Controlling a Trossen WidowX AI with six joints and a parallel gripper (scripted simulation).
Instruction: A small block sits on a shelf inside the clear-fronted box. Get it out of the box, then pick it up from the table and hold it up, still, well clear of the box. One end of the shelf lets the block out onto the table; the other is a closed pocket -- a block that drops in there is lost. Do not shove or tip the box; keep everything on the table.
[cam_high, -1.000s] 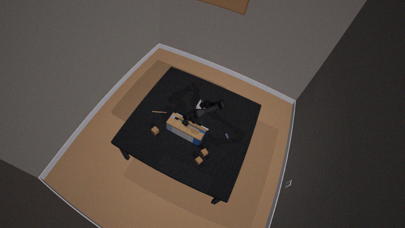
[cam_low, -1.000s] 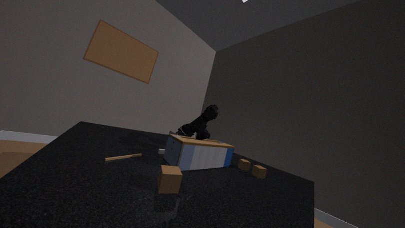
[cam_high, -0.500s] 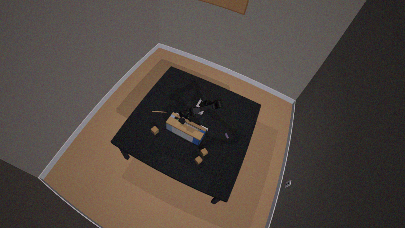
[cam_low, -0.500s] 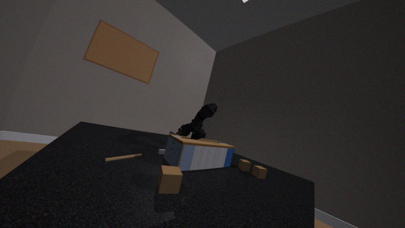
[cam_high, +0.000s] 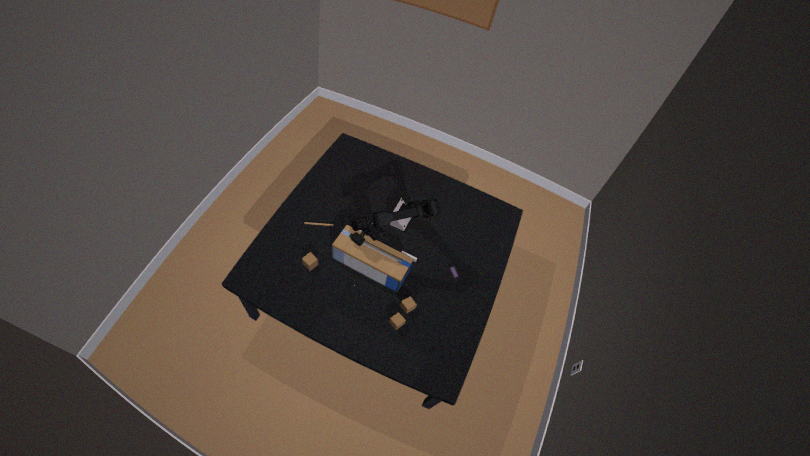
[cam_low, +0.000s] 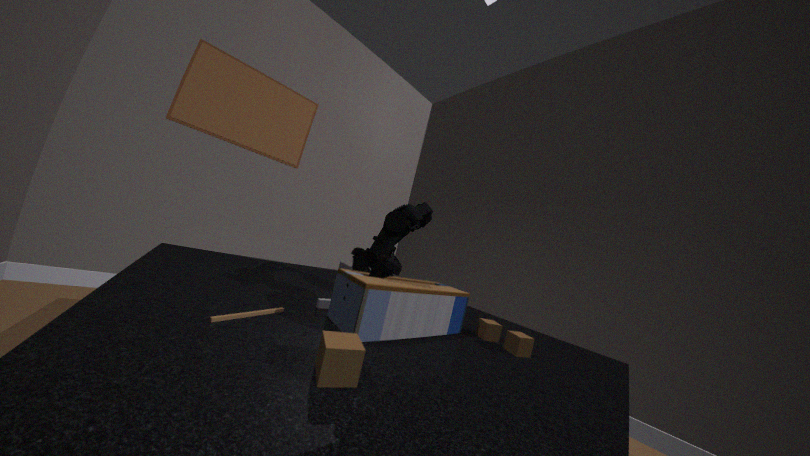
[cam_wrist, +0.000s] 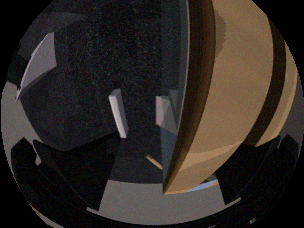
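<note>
The green block lies 5 cm ahead of my gripper tip and 2 cm to the right of it. The rest, counted from my gripper tip: wooden stick: 25 cm to the right, 8 cm below; then box: 4 cm ahead, 12 cm to the left, 2 cm below; then tan cube: 24 cm ahead, 16 cm to the right, 6 cm below.
</note>
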